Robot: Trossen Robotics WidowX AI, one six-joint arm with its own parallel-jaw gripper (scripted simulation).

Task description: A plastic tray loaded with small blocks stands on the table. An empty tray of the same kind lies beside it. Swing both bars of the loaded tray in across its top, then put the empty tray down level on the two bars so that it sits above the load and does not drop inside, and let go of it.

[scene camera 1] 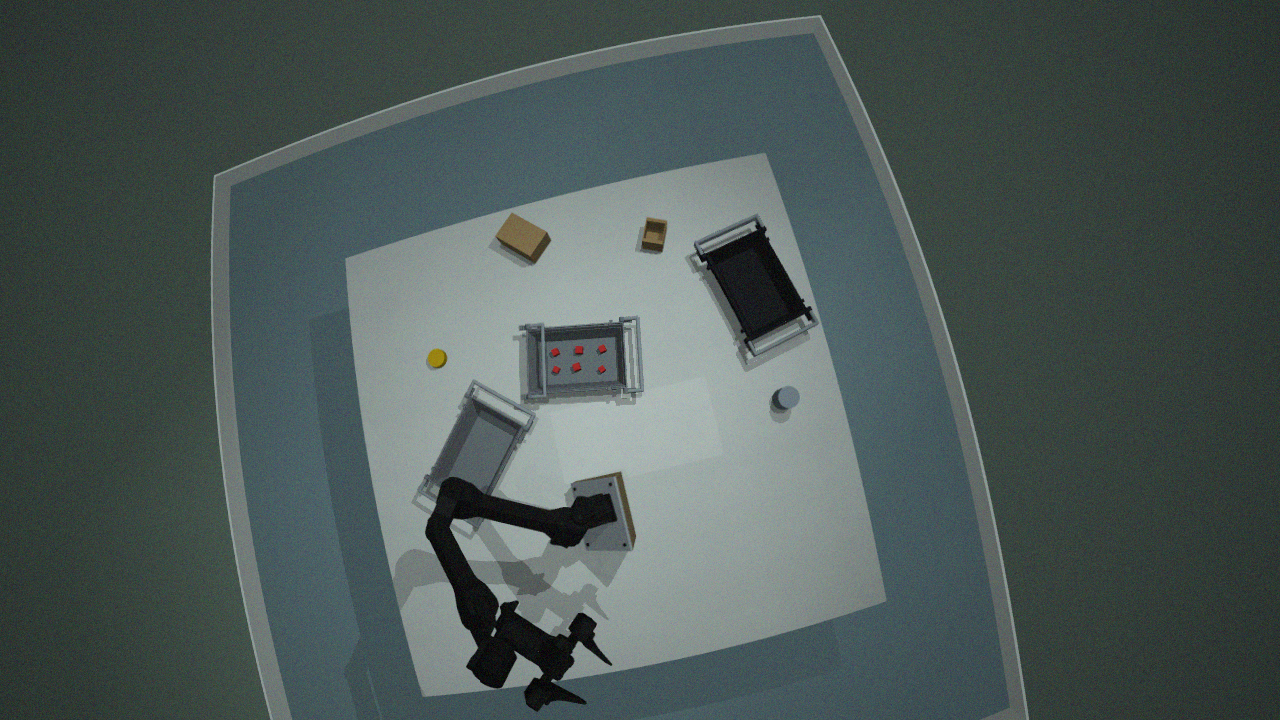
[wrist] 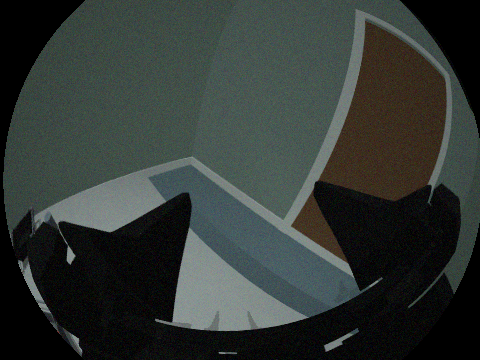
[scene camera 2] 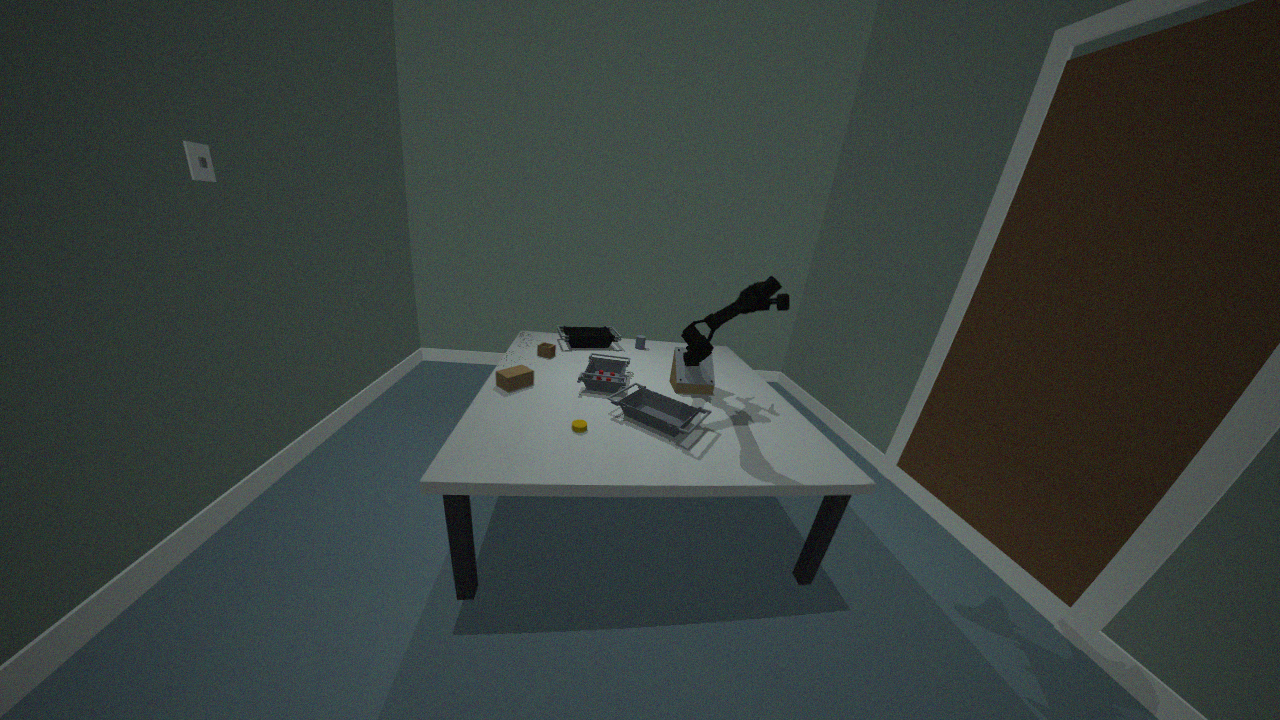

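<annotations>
In the wrist view the tray is out of frame. Scene camera 1 and scene camera 2 do show me the tray, and on the tray (scene camera 1: 499,458) and (scene camera 2: 660,412) are the same spot.
</annotations>
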